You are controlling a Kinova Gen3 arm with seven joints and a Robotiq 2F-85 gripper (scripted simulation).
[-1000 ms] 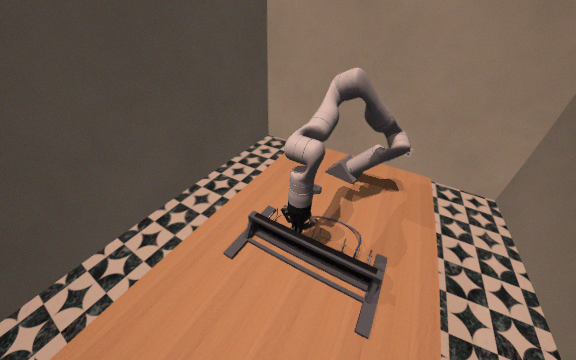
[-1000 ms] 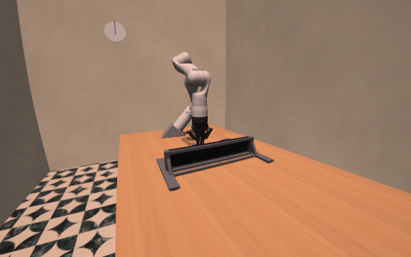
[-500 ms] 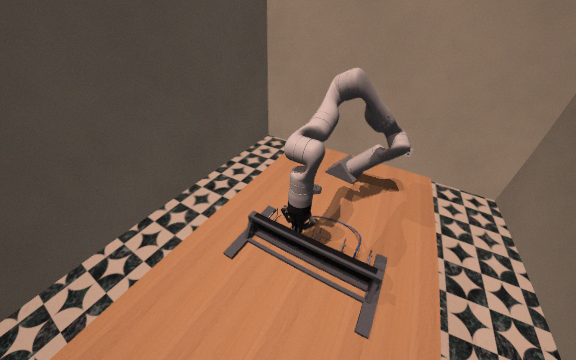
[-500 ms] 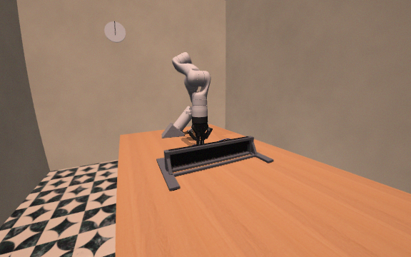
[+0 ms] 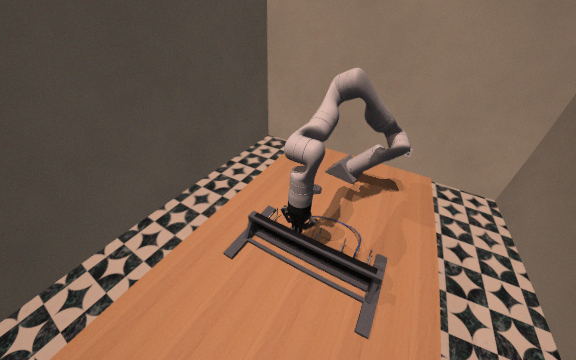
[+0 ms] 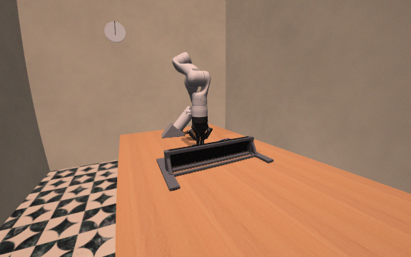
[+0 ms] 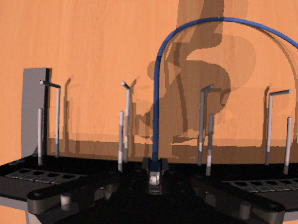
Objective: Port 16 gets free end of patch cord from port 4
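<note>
Right now the patch cord plug is 10 mm below my hand and 10 mm ahead of it.
</note>
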